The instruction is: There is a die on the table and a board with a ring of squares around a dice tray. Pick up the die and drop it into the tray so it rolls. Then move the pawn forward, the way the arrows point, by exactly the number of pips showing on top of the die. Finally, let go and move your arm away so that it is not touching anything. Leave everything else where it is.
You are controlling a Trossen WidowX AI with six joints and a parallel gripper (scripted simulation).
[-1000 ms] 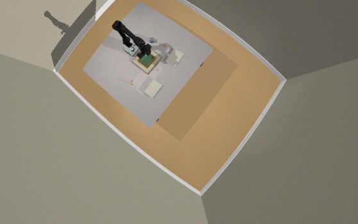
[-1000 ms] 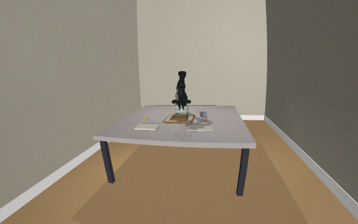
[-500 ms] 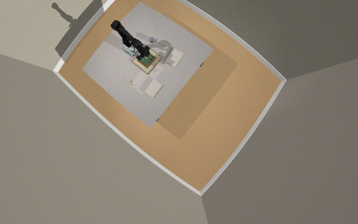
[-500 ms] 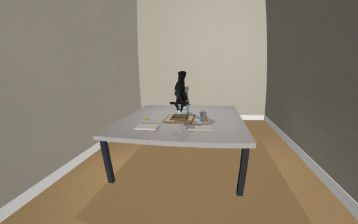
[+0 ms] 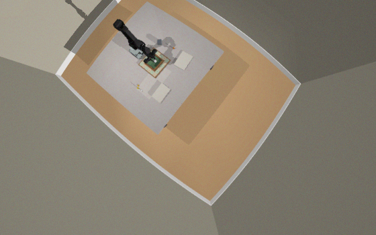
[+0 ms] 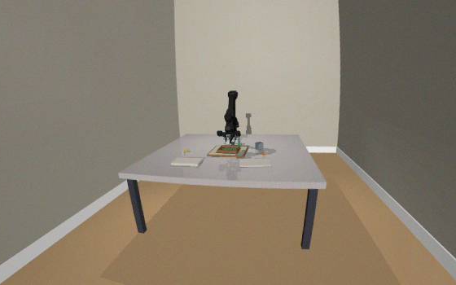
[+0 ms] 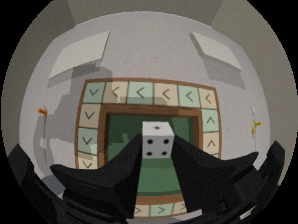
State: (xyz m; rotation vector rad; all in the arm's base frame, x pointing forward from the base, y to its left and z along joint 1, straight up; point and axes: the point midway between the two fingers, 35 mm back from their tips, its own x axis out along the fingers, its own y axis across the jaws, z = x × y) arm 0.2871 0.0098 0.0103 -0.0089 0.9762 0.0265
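Right now the green pawn is 15 cm behind my gripper tip, 6 cm to the left of it and 5 cm below it. Also, from my gripper tip: grey block: 16 cm behind, 23 cm to the left, 5 cm below; white die: right at my gripper tip; green dice tray: 4 cm behind, 7 cm below.
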